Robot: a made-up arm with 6 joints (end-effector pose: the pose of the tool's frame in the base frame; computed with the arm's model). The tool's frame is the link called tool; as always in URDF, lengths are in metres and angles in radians. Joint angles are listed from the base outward.
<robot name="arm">
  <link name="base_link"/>
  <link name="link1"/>
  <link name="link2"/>
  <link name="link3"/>
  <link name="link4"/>
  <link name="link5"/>
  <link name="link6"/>
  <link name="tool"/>
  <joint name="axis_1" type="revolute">
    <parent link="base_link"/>
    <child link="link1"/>
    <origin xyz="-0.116 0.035 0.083"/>
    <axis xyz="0 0 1"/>
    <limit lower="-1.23" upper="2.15"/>
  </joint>
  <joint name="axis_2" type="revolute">
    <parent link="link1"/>
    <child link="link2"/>
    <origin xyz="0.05 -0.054 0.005"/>
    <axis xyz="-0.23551 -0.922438 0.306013"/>
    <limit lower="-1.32" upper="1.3"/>
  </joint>
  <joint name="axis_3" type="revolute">
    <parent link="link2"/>
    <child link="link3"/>
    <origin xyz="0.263 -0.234 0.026"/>
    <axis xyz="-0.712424 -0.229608 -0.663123"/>
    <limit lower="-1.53" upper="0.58"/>
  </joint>
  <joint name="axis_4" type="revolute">
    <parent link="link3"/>
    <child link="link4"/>
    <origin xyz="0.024 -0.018 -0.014"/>
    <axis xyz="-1 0 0"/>
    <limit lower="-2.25" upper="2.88"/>
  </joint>
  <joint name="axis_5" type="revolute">
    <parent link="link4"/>
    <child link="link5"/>
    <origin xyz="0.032 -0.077 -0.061"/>
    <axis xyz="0 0 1"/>
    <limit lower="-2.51" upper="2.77"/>
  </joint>
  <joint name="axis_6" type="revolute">
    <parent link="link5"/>
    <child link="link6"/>
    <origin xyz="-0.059 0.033 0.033"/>
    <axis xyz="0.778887 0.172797 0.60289"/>
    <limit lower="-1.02" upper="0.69"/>
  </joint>
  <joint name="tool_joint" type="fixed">
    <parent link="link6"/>
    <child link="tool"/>
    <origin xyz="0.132 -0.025 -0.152" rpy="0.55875 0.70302 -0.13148"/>
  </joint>
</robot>
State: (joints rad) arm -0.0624 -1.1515 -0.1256 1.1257 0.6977 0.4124
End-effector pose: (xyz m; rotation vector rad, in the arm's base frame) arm -0.1995 -0.3761 -0.2608 0.1313 2.2968 0.1930
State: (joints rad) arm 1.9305 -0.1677 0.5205 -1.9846 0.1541 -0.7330
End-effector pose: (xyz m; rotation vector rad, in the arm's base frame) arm -0.0382 0.5484 -0.1197 0.6796 1.8140 0.7832
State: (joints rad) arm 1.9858 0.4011 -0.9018 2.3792 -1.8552 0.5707
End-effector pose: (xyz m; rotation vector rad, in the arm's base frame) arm -0.0775 0.5528 0.4605 1.5261 -0.5781 1.6262
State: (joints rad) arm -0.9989 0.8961 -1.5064 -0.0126 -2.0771 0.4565
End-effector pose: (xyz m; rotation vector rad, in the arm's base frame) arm 0.0784 -0.3111 0.1662 1.6414 0.1654 -1.2358
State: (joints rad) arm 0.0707 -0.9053 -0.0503 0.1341 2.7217 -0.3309
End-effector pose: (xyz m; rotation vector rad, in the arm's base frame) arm -0.0555 -0.2661 -0.2363 0.5445 0.9653 2.0884
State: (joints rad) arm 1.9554 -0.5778 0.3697 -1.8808 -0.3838 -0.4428
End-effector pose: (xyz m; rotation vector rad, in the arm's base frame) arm -0.0353 0.3879 -0.2420 0.2592 2.0931 -0.0840
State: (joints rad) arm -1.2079 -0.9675 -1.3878 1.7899 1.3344 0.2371
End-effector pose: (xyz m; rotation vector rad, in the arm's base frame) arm -0.3985 -0.1758 -0.3166 0.5890 1.2180 0.6279
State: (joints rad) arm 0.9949 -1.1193 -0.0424 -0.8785 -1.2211 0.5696
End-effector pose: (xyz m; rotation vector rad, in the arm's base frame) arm 0.0909 -0.0200 -0.3856 1.0090 1.5698 -1.5621
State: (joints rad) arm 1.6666 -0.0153 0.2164 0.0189 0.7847 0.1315
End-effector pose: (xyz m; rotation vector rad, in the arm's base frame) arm 0.2000 0.4612 -0.0789 -0.5845 0.8952 1.8218
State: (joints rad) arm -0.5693 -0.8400 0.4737 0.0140 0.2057 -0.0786
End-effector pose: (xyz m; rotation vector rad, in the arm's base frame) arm -0.2829 -0.4262 -0.2789 0.6343 1.1628 -1.3464
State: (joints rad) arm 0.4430 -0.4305 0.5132 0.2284 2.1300 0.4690
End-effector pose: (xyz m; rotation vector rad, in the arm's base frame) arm 0.1780 -0.3333 -0.0967 -0.5884 2.1082 1.5522
